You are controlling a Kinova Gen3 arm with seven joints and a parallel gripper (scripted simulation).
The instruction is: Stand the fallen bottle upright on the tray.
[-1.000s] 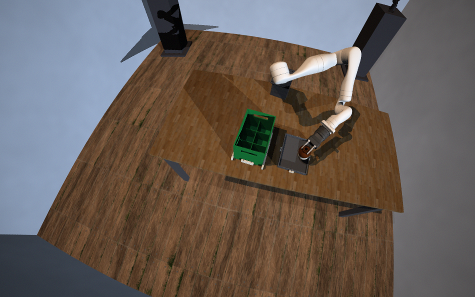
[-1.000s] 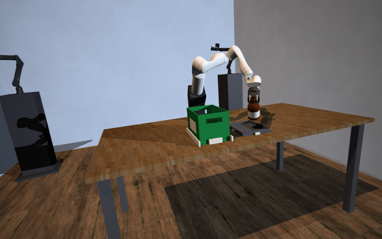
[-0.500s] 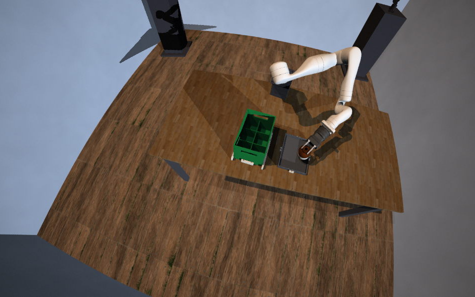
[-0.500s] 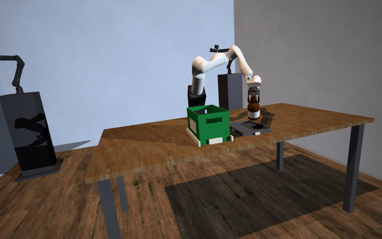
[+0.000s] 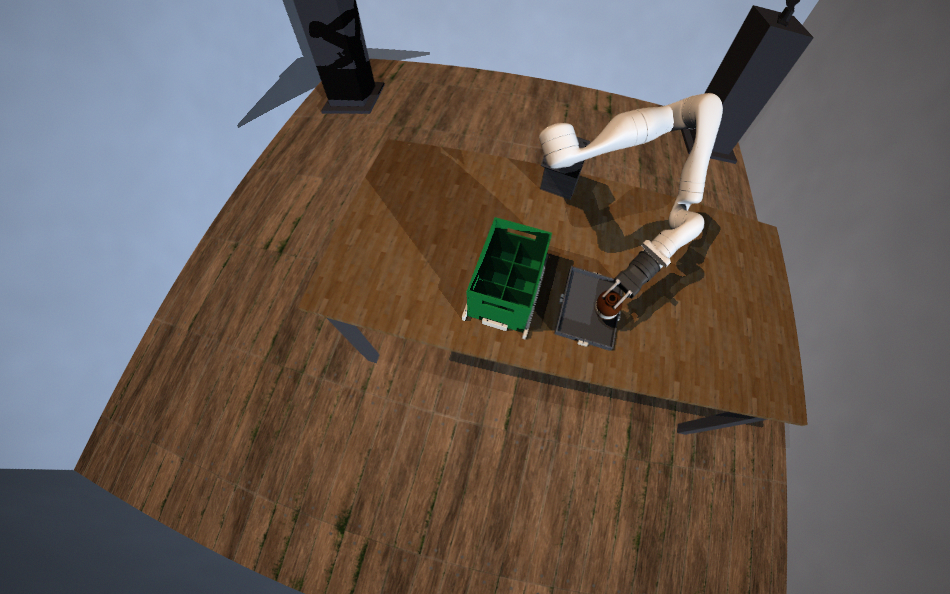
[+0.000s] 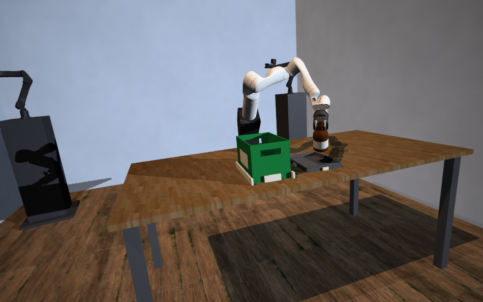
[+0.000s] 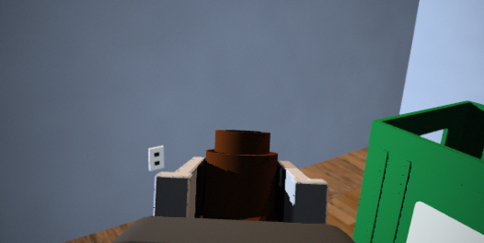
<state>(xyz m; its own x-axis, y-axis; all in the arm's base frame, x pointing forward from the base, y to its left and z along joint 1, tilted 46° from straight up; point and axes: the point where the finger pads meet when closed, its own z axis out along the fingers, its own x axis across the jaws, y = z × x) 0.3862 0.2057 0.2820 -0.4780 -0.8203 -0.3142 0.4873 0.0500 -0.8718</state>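
The brown bottle is 1 cm behind my hand, 1 cm to the left of it and 5 cm below it. The rest, counted from my hand: green crate (10 cm behind, 29 cm to the right, 12 cm below); then tray (6 cm behind, 1 cm to the right, 19 cm below).
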